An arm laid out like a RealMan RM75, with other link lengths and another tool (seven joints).
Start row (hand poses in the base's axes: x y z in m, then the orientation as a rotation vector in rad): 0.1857, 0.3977, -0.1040, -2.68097, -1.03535, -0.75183
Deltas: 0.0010, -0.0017, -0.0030, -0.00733, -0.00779, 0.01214; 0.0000, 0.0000, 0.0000, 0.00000, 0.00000, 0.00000; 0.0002, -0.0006, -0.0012, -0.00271, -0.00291, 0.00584; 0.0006, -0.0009, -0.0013, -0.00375, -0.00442, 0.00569; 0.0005, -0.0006, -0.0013, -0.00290, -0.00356, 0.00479; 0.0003, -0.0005, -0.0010, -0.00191, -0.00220, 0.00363; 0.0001, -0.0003, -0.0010, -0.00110, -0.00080, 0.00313; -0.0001, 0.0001, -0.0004, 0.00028, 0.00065, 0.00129; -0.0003, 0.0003, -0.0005, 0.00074, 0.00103, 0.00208; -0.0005, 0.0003, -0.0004, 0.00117, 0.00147, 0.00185; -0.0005, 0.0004, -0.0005, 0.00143, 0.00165, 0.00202
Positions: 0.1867, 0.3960, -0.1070, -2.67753, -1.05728, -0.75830; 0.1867, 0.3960, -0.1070, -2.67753, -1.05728, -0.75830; 0.1869, 0.3954, -0.1082, -2.67522, -1.06710, -0.76049; 0.1875, 0.3945, -0.1095, -2.67370, -1.07778, -0.76449; 0.1880, 0.3939, -0.1108, -2.67219, -1.08656, -0.76772; 0.1883, 0.3934, -0.1118, -2.67084, -1.09291, -0.76955; 0.1884, 0.3931, -0.1128, -2.66932, -1.09776, -0.76976; 0.1883, 0.3932, -0.1132, -2.66818, -1.09903, -0.76871; 0.1880, 0.3935, -0.1137, -2.66610, -1.10089, -0.76714; 0.1875, 0.3938, -0.1141, -2.66388, -1.10206, -0.76514; 0.1870, 0.3942, -0.1146, -2.66133, -1.10322, -0.76295
